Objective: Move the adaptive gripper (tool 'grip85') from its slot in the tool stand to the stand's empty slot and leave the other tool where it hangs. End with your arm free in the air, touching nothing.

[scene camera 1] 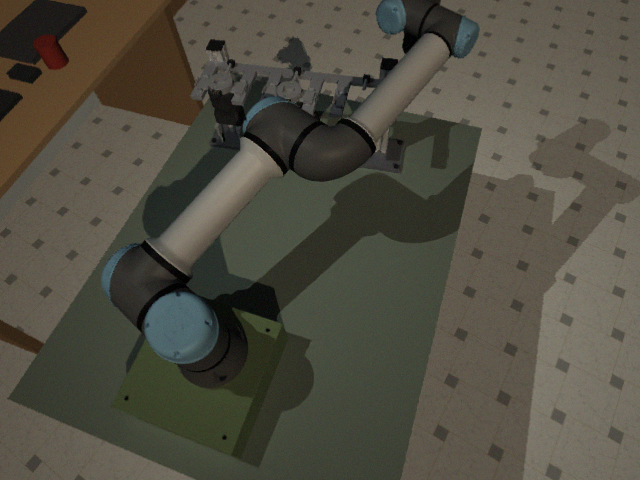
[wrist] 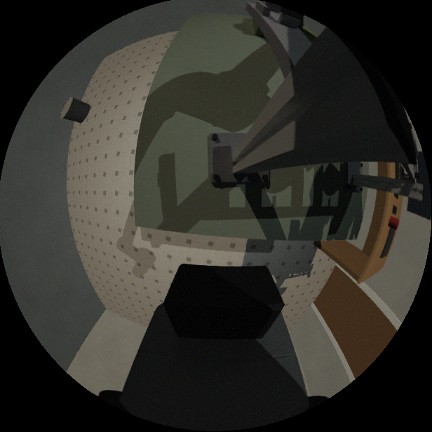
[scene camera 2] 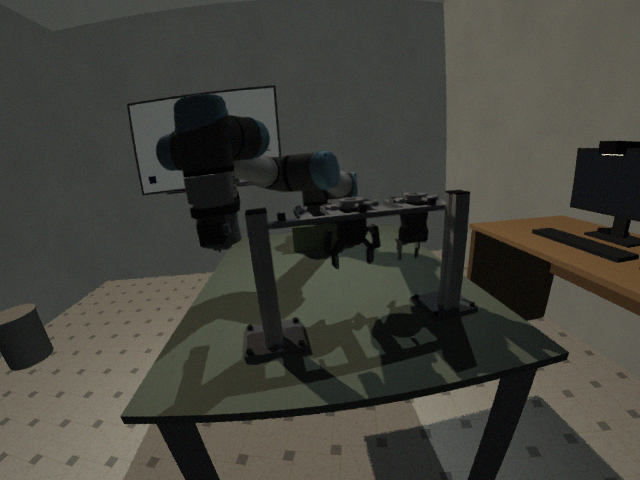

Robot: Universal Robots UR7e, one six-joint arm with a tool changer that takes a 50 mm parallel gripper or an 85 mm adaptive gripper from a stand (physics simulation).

An adaptive gripper shows in scene camera 1 (289, 90) and in scene camera 2 (351, 232); in the wrist view it is hidden by a tool stand.
